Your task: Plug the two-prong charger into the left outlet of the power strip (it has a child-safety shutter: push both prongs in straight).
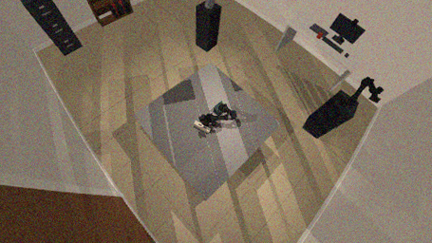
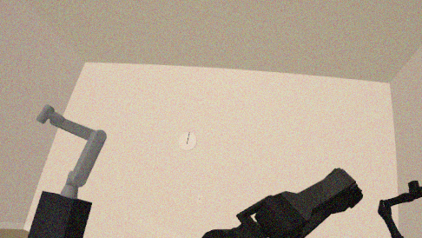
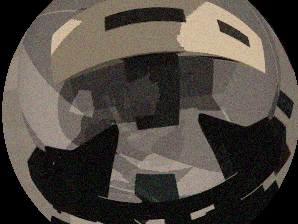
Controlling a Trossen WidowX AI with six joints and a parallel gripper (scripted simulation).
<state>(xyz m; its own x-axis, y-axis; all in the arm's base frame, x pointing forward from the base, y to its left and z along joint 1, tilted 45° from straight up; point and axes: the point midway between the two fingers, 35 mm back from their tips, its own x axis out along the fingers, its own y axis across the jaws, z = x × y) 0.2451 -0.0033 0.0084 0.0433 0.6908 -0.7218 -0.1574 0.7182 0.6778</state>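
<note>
Now: the dark two-prong charger 5 cm ahead of my gripper tip, 1 cm to the left of it and 1 cm above it.
</note>
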